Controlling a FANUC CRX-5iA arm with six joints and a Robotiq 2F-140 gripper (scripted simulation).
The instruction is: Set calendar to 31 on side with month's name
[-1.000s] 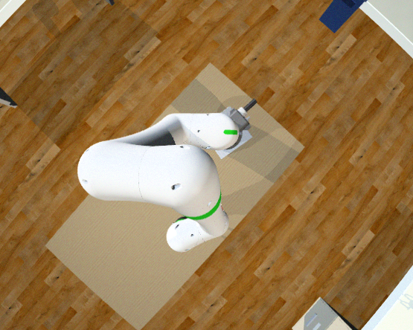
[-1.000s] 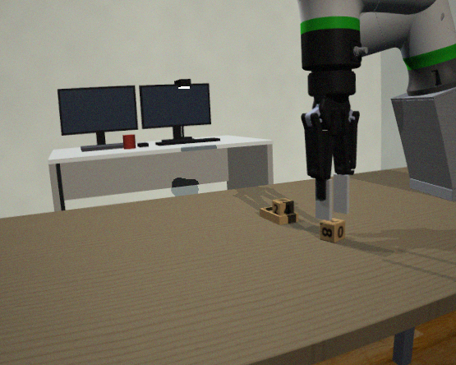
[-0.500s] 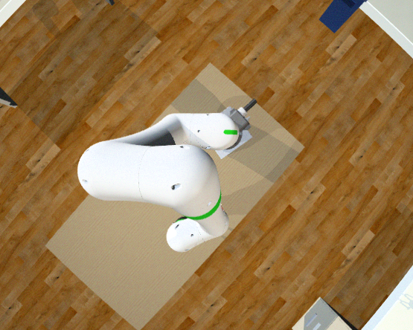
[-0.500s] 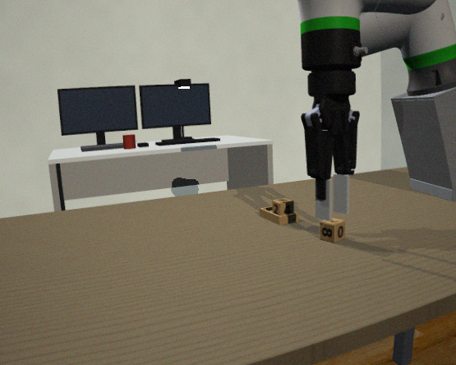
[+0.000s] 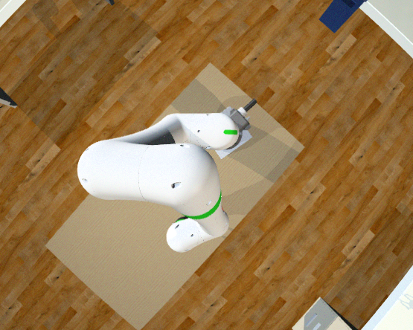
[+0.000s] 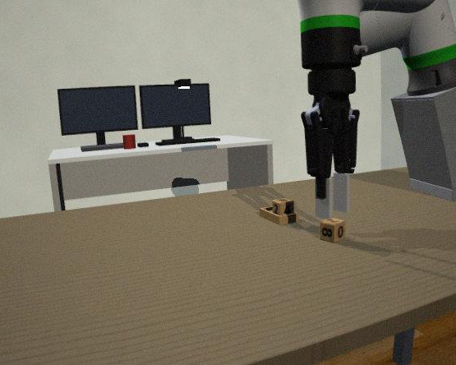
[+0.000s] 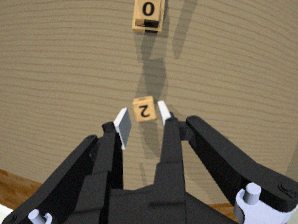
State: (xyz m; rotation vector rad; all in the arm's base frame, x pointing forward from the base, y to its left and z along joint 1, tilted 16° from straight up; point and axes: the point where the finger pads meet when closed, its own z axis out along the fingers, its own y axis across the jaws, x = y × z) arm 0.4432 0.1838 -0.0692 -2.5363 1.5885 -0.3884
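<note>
The wooden number cube is 6 cm below my hand. Round my hand: small wooden tray: 3 cm ahead, 16 cm to the right, 7 cm below.
</note>
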